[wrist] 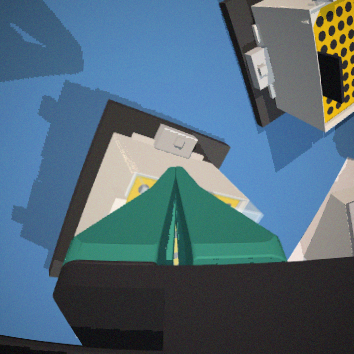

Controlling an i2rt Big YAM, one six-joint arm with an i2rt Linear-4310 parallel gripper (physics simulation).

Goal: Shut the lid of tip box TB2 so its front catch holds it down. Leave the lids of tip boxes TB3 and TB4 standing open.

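Places are measured from the arm's base along level axes (x up, y ahead, z left), in metres.
Pixels of known places: gripper, fingertip midpoint: [175,177].
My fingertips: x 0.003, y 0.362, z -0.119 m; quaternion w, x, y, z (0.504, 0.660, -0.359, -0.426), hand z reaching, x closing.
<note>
Behind a point stands the place of what it marks.
A beige tip box [95,200] @(x -0.048, y 0.389, z -0.073 m) sits tilted in view on a dark base plate, below my gripper. Its front catch [176,141] @(x -0.055, y 0.336, z -0.113 m) is a pale block with a small knob at the upper edge. Parts of a yellow rack [145,184] @(x -0.001, y 0.375, z -0.114 m) show beside the fingers, and a see-through lid corner [254,212] @(x 0.004, y 0.304, z -0.093 m) juts out at the right. No label shows, so I cannot tell its number or whether the catch holds the lid. My gripper [175,177] @(x 0.003, y 0.362, z -0.119 m) is shut and empty; its green fingers hang over the box and hide most of the lid.
A second tip box [295,60] @(x -0.031, y 0.277, z -0.183 m) with a yellow perforated rack and a black patch stands on a dark base at the top right. Part of another pale box [327,227] @(x -0.059, y 0.076, z 0.005 m) shows at the right edge. Shadows fall across the blue surface [165,60] @(x -0.073, y 0.347, z -0.163 m) at the left.
</note>
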